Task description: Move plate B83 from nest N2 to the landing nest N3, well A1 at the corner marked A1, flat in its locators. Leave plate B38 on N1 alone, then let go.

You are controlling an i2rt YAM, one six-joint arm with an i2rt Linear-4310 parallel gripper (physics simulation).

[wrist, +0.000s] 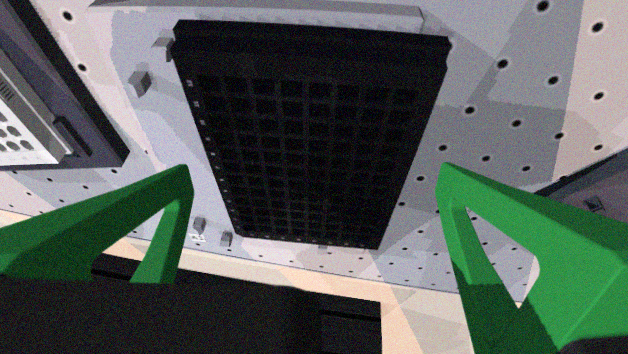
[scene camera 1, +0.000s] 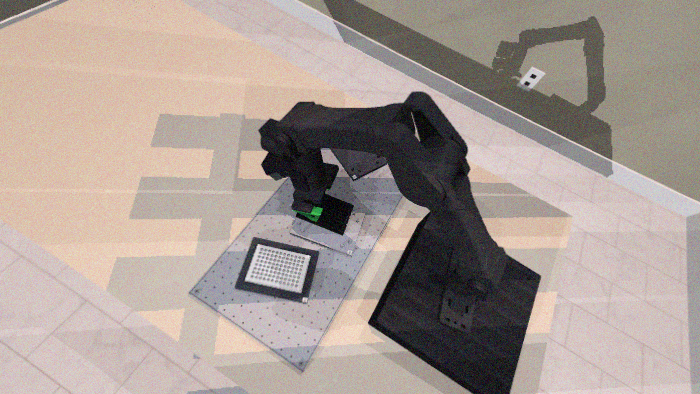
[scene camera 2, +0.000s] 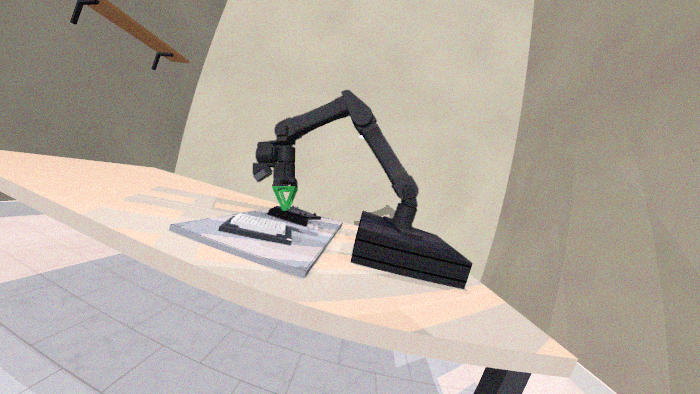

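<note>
Black plate B83 rests on the silver landing nest N3. It looks shifted off the nest's locators: a strip of nest shows on one side and the plate overhangs the other. Whether it lies flat is unclear. Grey locator blocks stand left of it in the wrist view, near a small white corner mark; its lettering is unreadable. My gripper is open, its green fingers apart from both long sides. White plate B38 sits on dark nest N1.
Dark nest N2 stands farther back, partly behind the arm in scene camera 1. The nests stand around a perforated grey baseboard. The arm's black base block stands to the right.
</note>
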